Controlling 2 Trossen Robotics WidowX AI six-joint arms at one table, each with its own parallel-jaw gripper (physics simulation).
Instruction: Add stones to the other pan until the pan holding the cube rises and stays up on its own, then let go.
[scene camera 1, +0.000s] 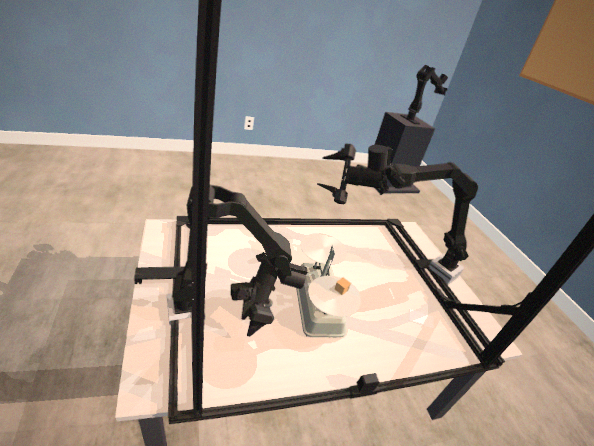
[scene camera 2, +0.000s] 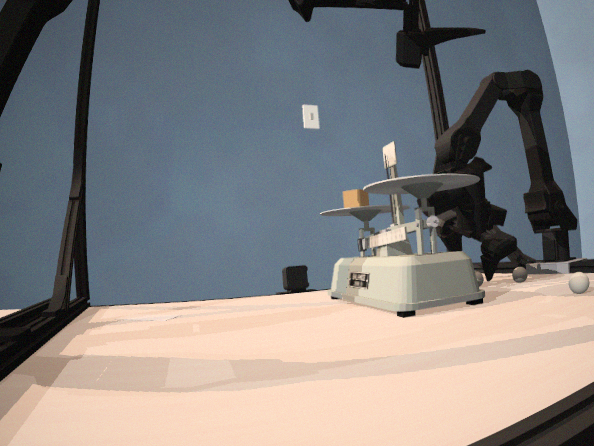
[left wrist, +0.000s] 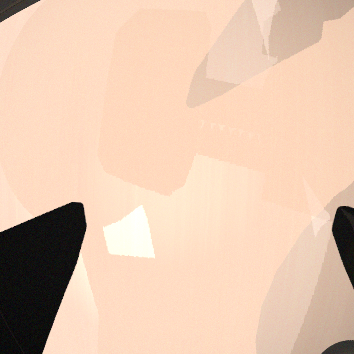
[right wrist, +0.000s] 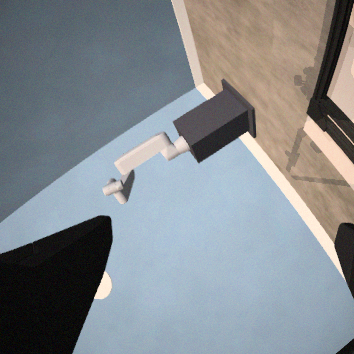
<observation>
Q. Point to my right gripper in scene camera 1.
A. At 319, 171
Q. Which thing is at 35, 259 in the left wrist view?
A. My left gripper.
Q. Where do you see a grey balance scale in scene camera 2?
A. At 396, 279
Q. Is my right gripper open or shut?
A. Open.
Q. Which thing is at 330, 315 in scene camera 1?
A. A grey balance scale.
</observation>
